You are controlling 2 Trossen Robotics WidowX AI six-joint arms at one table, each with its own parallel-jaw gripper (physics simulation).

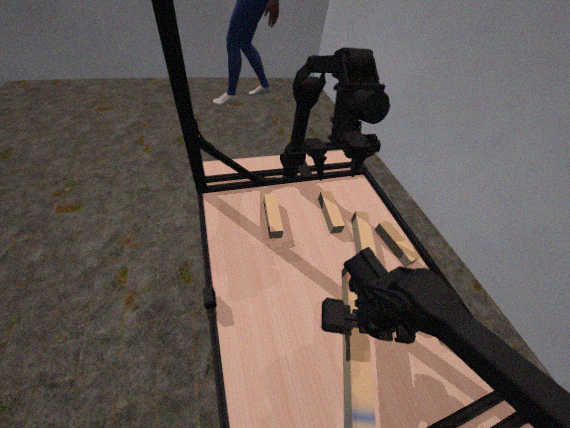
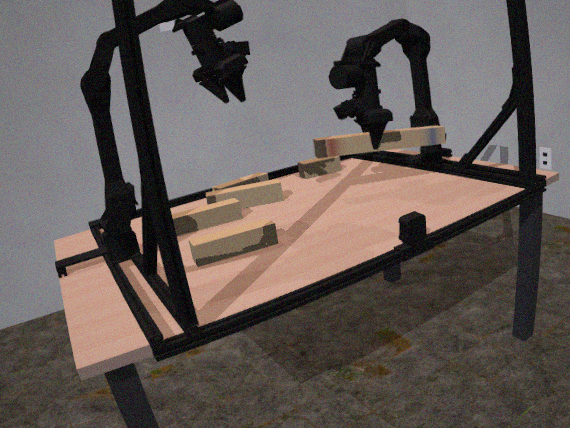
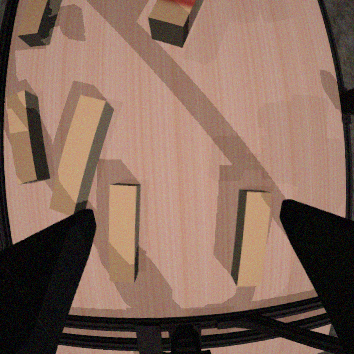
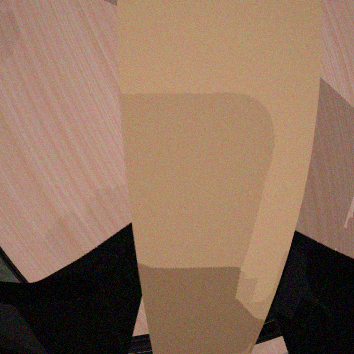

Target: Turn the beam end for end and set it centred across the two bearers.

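Where they show: left gripper, fingertip midpoint: (image 1: 336, 178) (image 2: 235, 101) (image 3: 188, 214); right gripper, fingertip midpoint: (image 1: 352, 328) (image 2: 372, 147) (image 4: 201, 222); left arm's base at its link origin: (image 1: 289, 173) (image 2: 123, 256) (image 3: 184, 336); right arm's base at its link origin: (image 2: 432, 161).
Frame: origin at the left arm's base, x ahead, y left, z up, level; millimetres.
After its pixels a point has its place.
The long beam (image 1: 361, 385) {x 742, y -99, z 132 mm} (image 2: 350, 145) {x 575, y -50, z 116 mm} (image 3: 169, 14) {x 519, y -2, z 139 mm} (image 4: 215, 150) {x 603, y -39, z 137 mm} hangs level above the table in my right gripper (image 1: 350, 296) (image 2: 376, 145) {x 641, y -54, z 98 mm} (image 4: 201, 222) {x 641, y -54, z 98 mm}, shut on it near its middle. Its red band points toward the left arm's side, its blue band toward the right arm's base. Two roughly parallel blocks, apparently the bearers, lie apart: one (image 1: 273, 215) {x 226, y -131, z 25 mm} (image 2: 232, 243) {x 197, y -148, z 8 mm} (image 3: 254, 237) {x 215, y -127, z 25 mm} and another (image 1: 331, 212) {x 253, y 83, z 25 mm} (image 2: 212, 215) {x 241, y 72, z 8 mm} (image 3: 122, 230) {x 241, y 92, z 25 mm}. The beam is clear of both. My left gripper (image 1: 337, 176) {x 316, y -4, z 265 mm} (image 2: 235, 100) {x 316, y -4, z 265 mm} (image 3: 188, 214) {x 316, y -4, z 265 mm} is open and empty, high above them.
Similar blocks lie near the wall side: a slanted one (image 1: 362, 231) {x 358, y 156, z 31 mm} (image 2: 250, 194) {x 376, y 136, z 14 mm} (image 3: 82, 150) {x 376, y 149, z 31 mm}, one (image 1: 395, 242) {x 422, y 259, z 23 mm} (image 3: 25, 150) {x 386, y 265, z 25 mm} by the rail, and a short-looking one (image 2: 320, 167) {x 670, y 245, z 6 mm} (image 3: 35, 20) {x 648, y 260, z 28 mm} near the beam. A black post (image 2: 412, 227) {x 446, y -383, z 19 mm} stands on the front rail. Black frame bars edge the table.
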